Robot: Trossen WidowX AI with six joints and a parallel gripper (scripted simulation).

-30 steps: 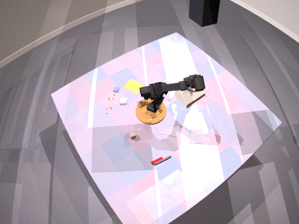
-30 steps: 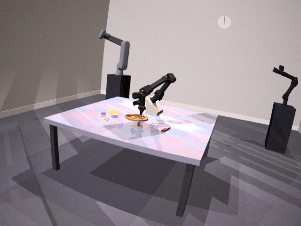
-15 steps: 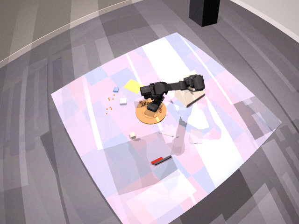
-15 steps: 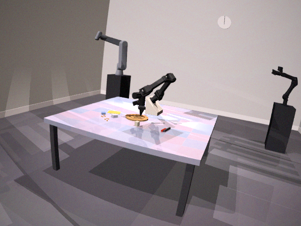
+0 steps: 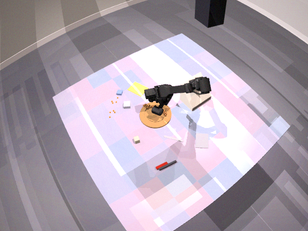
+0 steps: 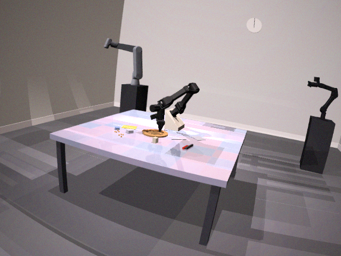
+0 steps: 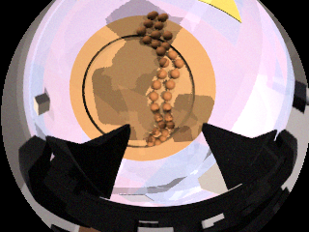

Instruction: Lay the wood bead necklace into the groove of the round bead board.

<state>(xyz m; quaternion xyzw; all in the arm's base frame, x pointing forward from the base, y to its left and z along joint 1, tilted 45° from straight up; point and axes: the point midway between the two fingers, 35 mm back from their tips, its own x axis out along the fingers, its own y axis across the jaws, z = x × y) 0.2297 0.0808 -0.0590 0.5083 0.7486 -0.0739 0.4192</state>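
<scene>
Right now my gripper tip is 5 cm short of the round bead board and 1 cm above it. From my gripper tip the other things lie so: cream cube 24 cm ahead, 11 cm to the left; white block 18 cm ahead, 16 cm to the right, 1 cm below; thin rod 4 cm ahead, 20 cm to the left, 2 cm below.
</scene>
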